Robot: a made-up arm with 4 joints.
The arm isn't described. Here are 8 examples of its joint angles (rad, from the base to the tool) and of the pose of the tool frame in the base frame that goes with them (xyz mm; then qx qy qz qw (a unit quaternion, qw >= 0)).
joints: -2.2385 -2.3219 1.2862 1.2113
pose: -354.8 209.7 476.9 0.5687 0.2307 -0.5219 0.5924
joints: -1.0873 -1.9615 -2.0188 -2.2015
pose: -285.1 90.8 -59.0 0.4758 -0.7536 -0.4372 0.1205
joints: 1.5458 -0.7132 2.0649 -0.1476
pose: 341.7 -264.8 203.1 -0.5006 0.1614 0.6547 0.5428
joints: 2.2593 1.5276 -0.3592 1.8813
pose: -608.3 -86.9 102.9 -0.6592 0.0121 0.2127 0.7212
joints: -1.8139 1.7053 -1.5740 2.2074
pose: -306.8 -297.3 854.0 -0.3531 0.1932 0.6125 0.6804
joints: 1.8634 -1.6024 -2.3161 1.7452
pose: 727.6 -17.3 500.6 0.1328 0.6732 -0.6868 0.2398
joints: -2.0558 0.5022 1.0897 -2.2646
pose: -266.0 -169.2 281.7 0.4557 0.2144 -0.2992 0.8105
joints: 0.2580 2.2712 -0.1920 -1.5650
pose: 120.5 -133.1 190.7 0.5808 0.2785 -0.6921 0.3258
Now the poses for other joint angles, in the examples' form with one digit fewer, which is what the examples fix.
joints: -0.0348 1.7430 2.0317 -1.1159
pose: 179 27 354 0.240 -0.732 0.636 0.044
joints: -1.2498 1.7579 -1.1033 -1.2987
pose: -27 -37 341 0.725 -0.390 0.128 0.553
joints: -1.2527 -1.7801 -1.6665 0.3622
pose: -278 -421 -244 0.195 0.092 0.672 0.708
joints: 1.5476 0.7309 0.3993 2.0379
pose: -407 -236 48 -0.301 -0.153 0.258 0.905
